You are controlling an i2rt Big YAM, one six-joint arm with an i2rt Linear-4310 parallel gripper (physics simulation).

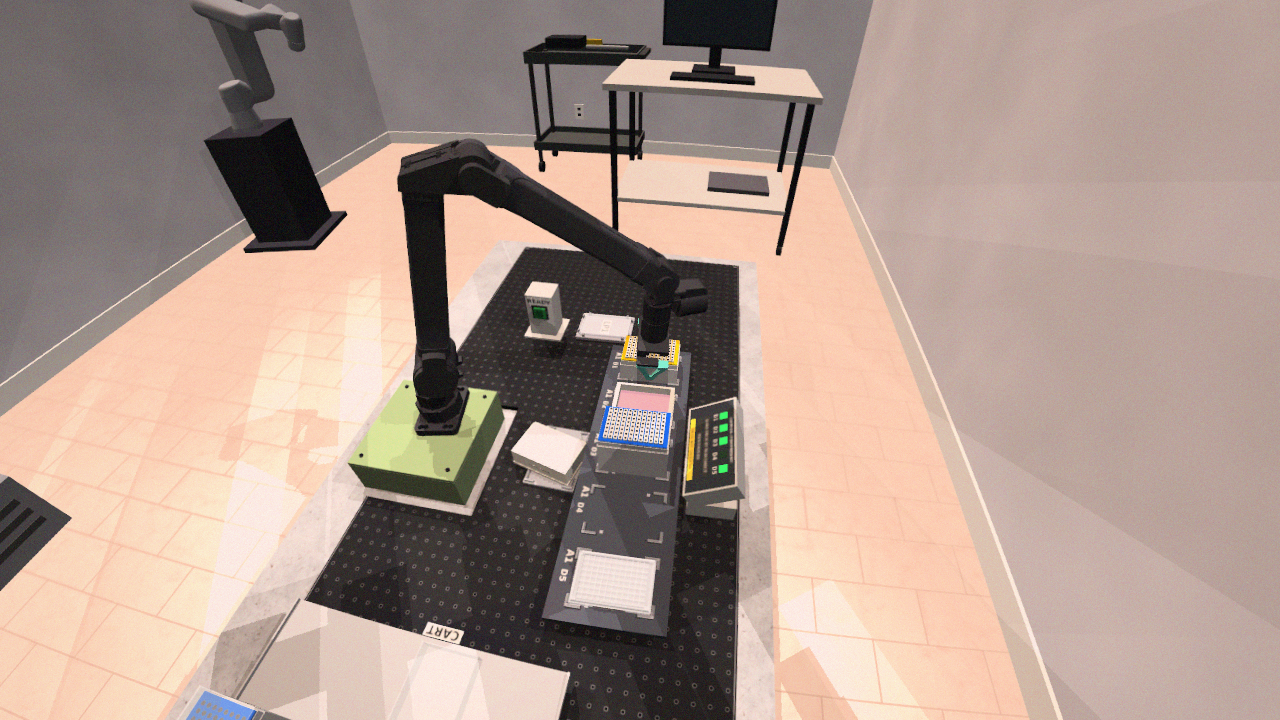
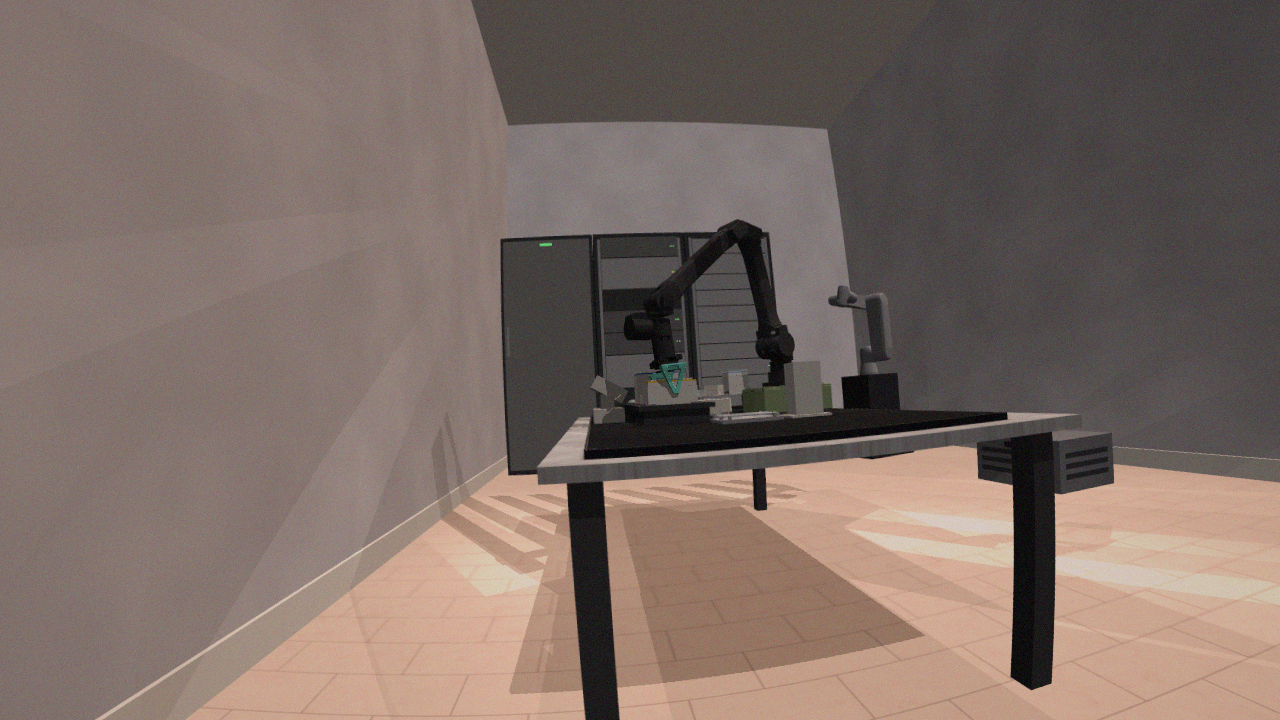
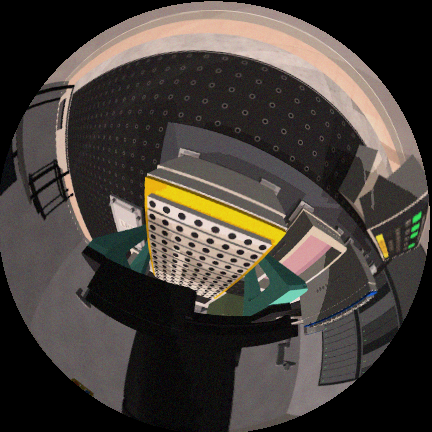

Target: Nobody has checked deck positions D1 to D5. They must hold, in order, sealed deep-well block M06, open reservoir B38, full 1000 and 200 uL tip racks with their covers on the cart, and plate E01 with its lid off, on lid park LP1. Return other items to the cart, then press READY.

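Pixels of known places: gripper, fingertip midpoint: (image 1: 649, 362) (image 2: 671, 396); arm's base, origin of the base link: (image 1: 444, 412) (image 2: 782, 386).
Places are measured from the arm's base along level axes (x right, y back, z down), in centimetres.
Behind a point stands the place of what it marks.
My gripper (image 1: 656, 357) @(x -14.7, y -43.4, z 0.8 cm) (image 2: 669, 379) @(x -14.7, y -43.4, z 0.8 cm) (image 3: 203, 234) @(x -14.7, y -43.4, z 0.8 cm) is open. Its teal fingers stand on either side of the yellow-rimmed tip rack (image 1: 647, 347) (image 3: 209, 229) @(x -13.7, y -48.2, z -3.6 cm) at the far end of the grey deck strip (image 1: 626, 517) @(x 22.7, y -37.3, z 2.8 cm), low around the rack's top. Behind it along the deck come an open pink reservoir (image 1: 646, 399) @(x -4.1, y -42.1, z 1.6 cm) (image 3: 306, 252) @(x -1.7, y -43.3, z 1.6 cm), a blue-rimmed tip rack (image 1: 635, 426) @(x 9.7, y -39.3, z -6.5 cm), an empty slot, and a white well plate (image 1: 610, 582) @(x 34.5, y -34.6, z 1.8 cm) at the near end. A flat white lid (image 1: 603, 326) @(x -34.2, y -32.1, z 5.8 cm) (image 3: 125, 217) @(x -33.4, y -36.4, z 5.8 cm) lies left of the yellow rack.
A status panel (image 1: 713, 446) @(x 12.9, y -53.3, z -4.2 cm) (image 3: 398, 233) with green lights stands right of the deck. A stack of white lids (image 1: 549, 449) @(x 7.8, y -22.4, z 2.6 cm) lies left of it. A small box with a green button (image 1: 543, 309) @(x -31.9, y -17.4, z -1.9 cm) stands at the back. The cart tray (image 1: 357, 667) @(x 46.9, y 1.8, z 1.6 cm) is at the near edge.
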